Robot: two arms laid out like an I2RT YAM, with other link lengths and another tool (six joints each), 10 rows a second.
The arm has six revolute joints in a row. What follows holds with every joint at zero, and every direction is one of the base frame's.
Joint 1 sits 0.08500 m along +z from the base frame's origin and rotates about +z.
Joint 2 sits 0.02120 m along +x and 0.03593 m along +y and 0.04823 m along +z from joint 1 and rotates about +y.
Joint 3 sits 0.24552 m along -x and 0.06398 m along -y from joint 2 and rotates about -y.
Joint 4 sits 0.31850 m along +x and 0.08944 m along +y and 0.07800 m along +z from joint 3 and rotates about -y.
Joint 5 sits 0.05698 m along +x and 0.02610 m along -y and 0.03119 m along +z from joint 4 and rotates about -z.
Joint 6 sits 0.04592 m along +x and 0.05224 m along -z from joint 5 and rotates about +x.
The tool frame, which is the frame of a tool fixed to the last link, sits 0.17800 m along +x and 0.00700 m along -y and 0.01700 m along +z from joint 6; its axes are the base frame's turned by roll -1.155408, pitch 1.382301 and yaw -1.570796 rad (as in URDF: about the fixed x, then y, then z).
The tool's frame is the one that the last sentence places.
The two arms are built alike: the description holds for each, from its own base.
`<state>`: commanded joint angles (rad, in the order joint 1, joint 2, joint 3, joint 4, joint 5, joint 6); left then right.
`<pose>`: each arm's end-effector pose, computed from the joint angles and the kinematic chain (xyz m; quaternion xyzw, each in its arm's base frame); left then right.
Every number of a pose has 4 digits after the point. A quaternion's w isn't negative.
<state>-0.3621 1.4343 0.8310 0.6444 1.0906 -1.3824 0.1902 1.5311 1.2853 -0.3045 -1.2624 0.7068</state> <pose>0.3830 -0.3121 0.2562 -0.0166 0.5380 -0.8407 0.0596 0.3983 0.3248 0.2924 -0.1262 0.8539 0.4534 0.2220</pose>
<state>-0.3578 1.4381 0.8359 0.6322 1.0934 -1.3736 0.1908 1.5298 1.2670 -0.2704 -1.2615 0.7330</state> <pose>0.3845 -0.3109 0.2548 -0.0175 0.5401 -0.8392 0.0599 0.3993 0.3252 0.2882 -0.1218 0.8541 0.4555 0.2194</pose>
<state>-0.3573 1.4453 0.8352 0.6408 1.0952 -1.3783 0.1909 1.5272 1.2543 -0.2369 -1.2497 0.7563</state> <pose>0.3851 -0.3111 0.2527 -0.0189 0.5400 -0.8395 0.0583 0.4026 0.3248 0.2860 -0.1162 0.8547 0.4542 0.2231</pose>
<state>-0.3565 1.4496 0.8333 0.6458 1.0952 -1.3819 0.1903 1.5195 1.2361 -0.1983 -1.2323 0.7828</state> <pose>0.3857 -0.3109 0.2506 -0.0210 0.5401 -0.8394 0.0573 0.4065 0.3236 0.2837 -0.1083 0.8555 0.4517 0.2289</pose>
